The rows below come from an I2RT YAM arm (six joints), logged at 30 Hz.
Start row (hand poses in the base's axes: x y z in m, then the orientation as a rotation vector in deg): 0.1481, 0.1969, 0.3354, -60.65, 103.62, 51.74
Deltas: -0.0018, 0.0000, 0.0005, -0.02, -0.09, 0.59; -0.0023, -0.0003, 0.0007, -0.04, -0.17, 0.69; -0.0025, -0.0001, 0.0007, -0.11, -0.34, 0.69; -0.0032, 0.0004, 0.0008, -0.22, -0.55, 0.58; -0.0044, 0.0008, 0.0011, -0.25, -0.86, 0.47; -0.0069, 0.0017, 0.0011, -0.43, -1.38, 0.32; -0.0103, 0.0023, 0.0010, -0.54, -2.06, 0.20; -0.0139, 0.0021, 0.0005, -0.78, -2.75, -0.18; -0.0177, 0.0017, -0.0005, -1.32, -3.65, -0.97; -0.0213, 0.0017, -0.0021, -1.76, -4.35, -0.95; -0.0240, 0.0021, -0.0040, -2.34, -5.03, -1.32; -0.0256, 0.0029, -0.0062, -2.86, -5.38, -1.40; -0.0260, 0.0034, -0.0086, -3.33, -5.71, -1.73; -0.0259, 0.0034, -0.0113, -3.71, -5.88, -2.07; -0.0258, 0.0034, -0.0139, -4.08, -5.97, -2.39; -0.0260, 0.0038, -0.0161, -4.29, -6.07, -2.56; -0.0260, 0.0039, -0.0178, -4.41, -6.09, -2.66; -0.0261, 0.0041, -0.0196, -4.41, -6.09, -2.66; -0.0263, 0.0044, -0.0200, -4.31, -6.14, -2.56; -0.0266, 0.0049, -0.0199, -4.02, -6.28, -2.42; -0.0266, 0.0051, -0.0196, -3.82, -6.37, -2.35; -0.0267, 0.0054, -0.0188, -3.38, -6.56, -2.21; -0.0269, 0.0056, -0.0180, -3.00, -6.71, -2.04
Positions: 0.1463, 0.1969, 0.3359, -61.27, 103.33, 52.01; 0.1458, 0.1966, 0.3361, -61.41, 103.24, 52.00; 0.1456, 0.1968, 0.3361, -61.50, 103.15, 51.83; 0.1449, 0.1973, 0.3362, -61.51, 103.08, 51.53; 0.1437, 0.1977, 0.3365, -61.51, 102.89, 51.23; 0.1412, 0.1986, 0.3365, -61.61, 102.63, 50.64; 0.1378, 0.1992, 0.3364, -61.74, 102.18, 50.02; 0.1342, 0.1990, 0.3359, -61.70, 101.90, 49.13; 0.1304, 0.1986, 0.3349, -61.49, 101.78, 47.62; 0.1268, 0.1986, 0.3333, -61.95, 101.46, 46.80; 0.1241, 0.1990, 0.3314, -62.12, 101.38, 45.65; 0.1225, 0.1998, 0.3292, -62.44, 101.43, 44.94; 0.1221, 0.2003, 0.3268, -62.48, 101.55, 44.14; 0.1222, 0.2003, 0.3241, -62.42, 101.76, 43.51; 0.1223, 0.2003, 0.3215, -62.35, 102.02, 42.96; 0.1221, 0.2007, 0.3193, -62.33, 102.12, 42.62; 0.1221, 0.2008, 0.3176, -62.31, 102.21, 42.45; 0.1220, 0.2010, 0.3158, -62.31, 102.21, 42.45; 0.1218, 0.2013, 0.3154, -62.36, 102.07, 42.56; 0.1215, 0.2018, 0.3155, -62.36, 101.73, 42.79; 0.1215, 0.2020, 0.3158, -62.33, 101.51, 42.93; 0.1214, 0.2023, 0.3166, -62.25, 101.04, 43.26; 0.1212, 0.2025, 0.3174, -62.22, 100.63, 43.57
